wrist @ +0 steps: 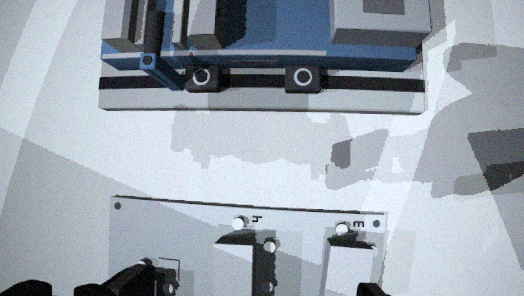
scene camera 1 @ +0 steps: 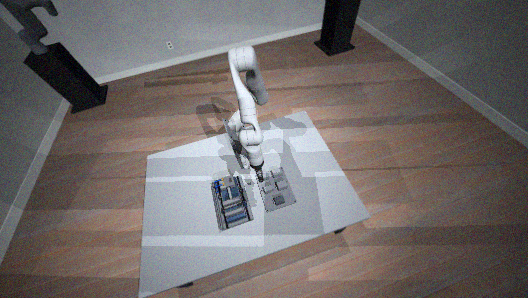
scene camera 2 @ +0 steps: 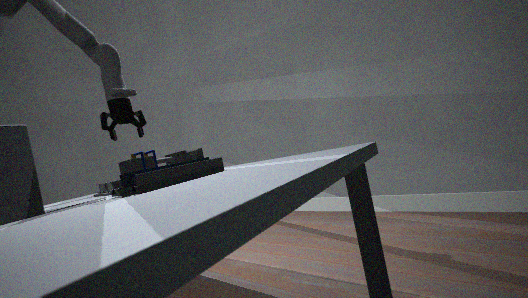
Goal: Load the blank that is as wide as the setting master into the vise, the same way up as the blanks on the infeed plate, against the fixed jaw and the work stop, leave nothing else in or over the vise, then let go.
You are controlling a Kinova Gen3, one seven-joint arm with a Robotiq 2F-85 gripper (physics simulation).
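Places are measured from the arm's base along level axes (x down, y left, z ahead), in metres.
Pixels of known places: gripper, fingertip midpoint: (scene camera 2: 128, 138); arm's base at its link origin: (scene camera 1: 233, 126).
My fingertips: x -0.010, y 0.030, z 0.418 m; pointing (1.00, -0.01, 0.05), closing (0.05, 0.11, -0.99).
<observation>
For each thing: its middle in the pictures, then the offset to it from my fingertips. "pt": a spot on its surface instead. Level surfaces: height alone.
- vise at the middle of its body: (scene camera 2: 169, 167) (scene camera 1: 230, 198) dx +0.140, dy -0.203, dz +0.006 m
- grey block at a spot on its surface: (wrist: 380, 22) pt dx +0.094, dy -0.153, dz -0.083 m
- darker block at the middle of its body: (scene camera 1: 279, 200) dx +0.169, dy +0.065, dz +0.123 m
- white table at its surface level: dx +0.189 m
My gripper (scene camera 1: 260, 179) (scene camera 2: 127, 136) (wrist: 257, 286) is open and empty, raised above the infeed plate (scene camera 1: 290, 201) (wrist: 150, 220). Two pale blanks, a left one (wrist: 235, 265) and a right one (wrist: 350, 270), lie on the plate, their lower parts cut off by the wrist view's edge. Pegs and dark marks are beside them. The vise (scene camera 1: 220, 212) (scene camera 2: 175, 174) (wrist: 260, 101) has a blue bed, grey crosswise blocks and a blue bracket (scene camera 2: 145, 160) (wrist: 147, 61). A grey block (wrist: 380, 22) with a darker square sits at its right end in the wrist view. I cannot tell which blocks are jaws, master or blank.
A darker block (scene camera 1: 278, 200) lies on the infeed plate towards the table's front. Two black clamps or knobs, a left one (wrist: 202, 78) and a right one (wrist: 303, 78), stick out along the vise's near side. The white table (scene camera 1: 180, 215) carries the vise and plate side by side.
</observation>
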